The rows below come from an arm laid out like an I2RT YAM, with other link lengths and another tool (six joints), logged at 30 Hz.
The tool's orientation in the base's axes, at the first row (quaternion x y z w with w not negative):
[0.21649 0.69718 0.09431 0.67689]
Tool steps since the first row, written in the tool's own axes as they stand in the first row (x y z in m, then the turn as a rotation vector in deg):
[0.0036 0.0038 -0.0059 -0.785 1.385 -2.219]
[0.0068 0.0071 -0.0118 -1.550 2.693 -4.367]
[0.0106 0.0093 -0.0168 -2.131 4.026 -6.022]
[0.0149 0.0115 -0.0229 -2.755 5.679 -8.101]
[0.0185 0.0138 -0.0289 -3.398 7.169 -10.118]
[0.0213 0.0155 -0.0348 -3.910 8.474 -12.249]
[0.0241 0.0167 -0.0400 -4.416 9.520 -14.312]
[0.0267 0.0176 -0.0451 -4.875 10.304 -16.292]
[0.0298 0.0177 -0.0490 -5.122 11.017 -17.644]
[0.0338 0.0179 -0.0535 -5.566 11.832 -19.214]
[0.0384 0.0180 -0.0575 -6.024 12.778 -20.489]
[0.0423 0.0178 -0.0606 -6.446 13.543 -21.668]
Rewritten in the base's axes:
[-0.0051 0.0059 -0.0012 -1.952 1.252 1.443]
[-0.0103 0.0111 -0.0023 -3.847 2.432 2.831]
[-0.0148 0.0155 -0.0045 -5.250 3.635 4.030]
[-0.0204 0.0203 -0.0071 -7.015 5.171 5.432]
[-0.0259 0.0249 -0.0089 -8.748 6.545 6.778]
[-0.0314 0.0285 -0.0104 -10.624 7.829 7.935]
[-0.0362 0.0317 -0.0120 -12.479 8.874 8.972]
[-0.0411 0.0344 -0.0137 -14.296 9.693 9.850]
[-0.0449 0.0364 -0.0162 -15.506 10.439 10.465]
[-0.0492 0.0391 -0.0194 -16.914 11.226 11.315]
[-0.0531 0.0418 -0.0232 -18.010 12.076 12.214]
[-0.0561 0.0438 -0.0266 -19.042 12.765 12.998]

